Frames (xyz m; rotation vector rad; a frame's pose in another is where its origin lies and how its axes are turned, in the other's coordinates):
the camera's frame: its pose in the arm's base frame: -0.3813 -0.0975 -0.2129 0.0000 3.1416 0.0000
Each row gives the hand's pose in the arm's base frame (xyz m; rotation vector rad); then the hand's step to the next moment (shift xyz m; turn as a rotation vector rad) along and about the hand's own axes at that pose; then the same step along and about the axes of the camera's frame.
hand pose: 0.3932 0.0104 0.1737 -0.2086 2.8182 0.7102
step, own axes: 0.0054 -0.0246 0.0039 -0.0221 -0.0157 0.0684
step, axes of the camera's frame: -0.0002 -0.0200 0.0158 -0.0369 0.0210 0.0601
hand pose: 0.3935 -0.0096 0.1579 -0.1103 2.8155 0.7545
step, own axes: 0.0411 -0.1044 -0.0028 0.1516 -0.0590 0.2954
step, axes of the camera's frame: 0.0270 -0.0923 0.0579 0.0819 0.0949 0.3131
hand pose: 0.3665 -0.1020 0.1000 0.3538 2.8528 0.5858
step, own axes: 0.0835 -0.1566 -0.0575 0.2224 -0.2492 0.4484
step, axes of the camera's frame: 0.1235 -0.1376 0.0251 0.1474 -0.0005 0.5393
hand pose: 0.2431 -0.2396 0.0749 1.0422 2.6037 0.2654
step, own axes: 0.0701 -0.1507 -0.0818 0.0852 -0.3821 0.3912
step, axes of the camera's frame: 0.1733 -0.0633 -0.0169 0.1592 -0.1941 0.4932
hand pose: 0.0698 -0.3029 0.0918 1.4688 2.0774 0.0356
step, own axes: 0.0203 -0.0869 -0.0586 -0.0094 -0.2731 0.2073
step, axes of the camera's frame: 0.1063 0.0015 -0.0094 0.1327 -0.1779 0.2615
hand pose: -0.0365 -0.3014 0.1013 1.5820 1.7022 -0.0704
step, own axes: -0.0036 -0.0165 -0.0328 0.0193 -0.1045 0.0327
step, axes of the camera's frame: 0.0309 0.0109 -0.0169 0.0719 -0.0245 0.0812
